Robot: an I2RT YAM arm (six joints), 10 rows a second.
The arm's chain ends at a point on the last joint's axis. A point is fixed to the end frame.
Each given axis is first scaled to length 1.
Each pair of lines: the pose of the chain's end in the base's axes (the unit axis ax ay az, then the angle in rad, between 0 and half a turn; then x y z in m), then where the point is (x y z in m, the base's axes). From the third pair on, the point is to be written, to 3 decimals.
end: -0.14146 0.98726 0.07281 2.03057 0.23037 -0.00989 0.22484
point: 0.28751 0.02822 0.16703
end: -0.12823 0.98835 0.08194 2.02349 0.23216 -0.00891 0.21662
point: 0.28990 0.03002 0.15996
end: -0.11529 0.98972 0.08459 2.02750 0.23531 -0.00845 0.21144
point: 0.293 0.030 0.155
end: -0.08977 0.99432 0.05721 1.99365 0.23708 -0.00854 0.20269
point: 0.299 0.026 0.148
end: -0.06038 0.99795 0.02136 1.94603 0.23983 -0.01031 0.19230
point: 0.307 0.018 0.140
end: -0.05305 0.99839 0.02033 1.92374 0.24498 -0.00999 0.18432
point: 0.313 0.018 0.133
